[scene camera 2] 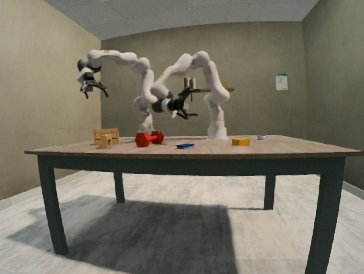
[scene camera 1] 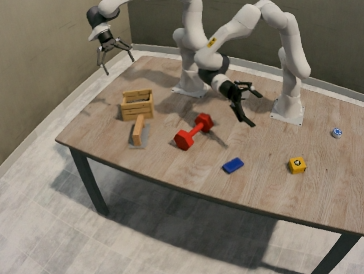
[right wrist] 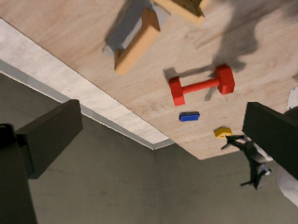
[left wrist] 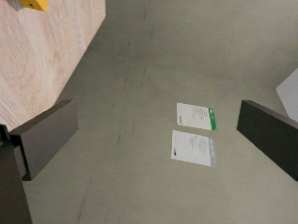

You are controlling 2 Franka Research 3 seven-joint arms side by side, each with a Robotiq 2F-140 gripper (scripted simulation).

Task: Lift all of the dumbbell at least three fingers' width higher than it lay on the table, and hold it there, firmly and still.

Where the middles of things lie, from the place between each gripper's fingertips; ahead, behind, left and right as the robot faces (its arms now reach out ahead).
I see my left gripper (scene camera 1: 257,112) 30 cm to the left of the red dumbbell (right wrist: 224,80), 21 cm above it and 1 cm short of it.
Now: the red dumbbell 38 cm to the left of my right hand and 30 cm below it.
